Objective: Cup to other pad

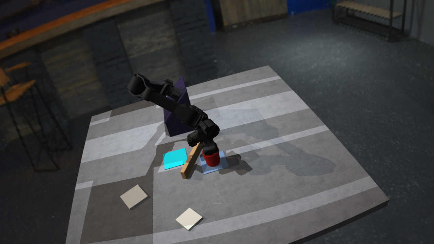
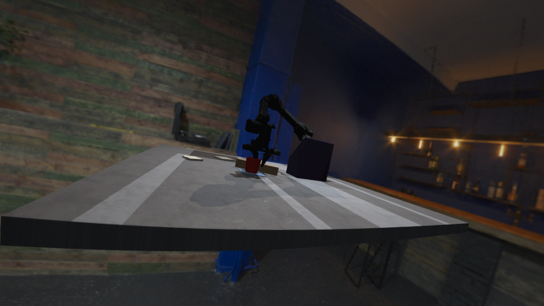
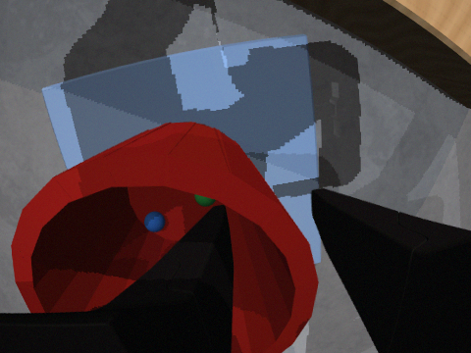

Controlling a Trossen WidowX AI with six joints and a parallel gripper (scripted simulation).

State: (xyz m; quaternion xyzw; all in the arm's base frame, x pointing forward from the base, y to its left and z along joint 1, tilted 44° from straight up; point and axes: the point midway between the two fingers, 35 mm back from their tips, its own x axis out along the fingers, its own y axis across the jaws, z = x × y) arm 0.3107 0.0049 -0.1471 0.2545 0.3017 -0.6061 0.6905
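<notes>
The red cup is 30 mm ahead of my gripper tip. Round my gripper tip: wooden bar: 90 mm to the right, 20 mm below, 10 mm behind; cyan pad: 180 mm to the right, 50 mm behind, 40 mm below; pale blue pad: 40 mm below, 30 mm ahead.
</notes>
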